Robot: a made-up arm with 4 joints. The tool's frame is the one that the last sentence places.
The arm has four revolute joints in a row. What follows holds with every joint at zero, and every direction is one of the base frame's. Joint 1 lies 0.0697 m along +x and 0.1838 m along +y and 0.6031 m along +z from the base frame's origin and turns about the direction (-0.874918, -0.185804, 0.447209), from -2.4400 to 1.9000 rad. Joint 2 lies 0.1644 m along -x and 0.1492 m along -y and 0.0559 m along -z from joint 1 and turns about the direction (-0.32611, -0.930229, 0.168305), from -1.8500 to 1.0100 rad. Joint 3 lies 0.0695 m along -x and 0.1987 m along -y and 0.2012 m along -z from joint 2 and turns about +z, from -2.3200 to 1.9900 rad. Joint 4 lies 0.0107 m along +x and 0.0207 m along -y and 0.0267 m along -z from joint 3 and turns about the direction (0.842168, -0.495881, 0.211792), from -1.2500 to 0.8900 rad. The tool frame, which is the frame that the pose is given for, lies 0.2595 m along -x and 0.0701 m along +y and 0.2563 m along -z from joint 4; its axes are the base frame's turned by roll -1.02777, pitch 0.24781 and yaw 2.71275 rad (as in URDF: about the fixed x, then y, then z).
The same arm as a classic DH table. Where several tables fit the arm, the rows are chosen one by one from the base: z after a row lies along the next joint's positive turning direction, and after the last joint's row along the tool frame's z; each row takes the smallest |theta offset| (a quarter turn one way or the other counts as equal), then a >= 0, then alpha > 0; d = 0 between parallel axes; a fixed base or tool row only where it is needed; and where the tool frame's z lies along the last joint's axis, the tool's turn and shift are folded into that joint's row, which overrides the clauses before.
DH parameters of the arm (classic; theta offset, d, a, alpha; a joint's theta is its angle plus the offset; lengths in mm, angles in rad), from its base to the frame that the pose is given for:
base (fixed): -1.3615 656.3 -165.3 1.1072
joint 1: 1.4778 -50.5 -124.8 1.0081
joint 2: -1.1278 360.1 0.1 -1.4017
joint 3: 1.3758 -268.1 -12.4 1.3574
joint 4: 1.0486 -284.9 -205.1 -1.5016
tool (fixed): 1.6515 -35.9 0 0
Joint limits (rad, base to tool): -2.44..1.9 -1.85..1.01 -2.32..1.99 -1.25..0.89

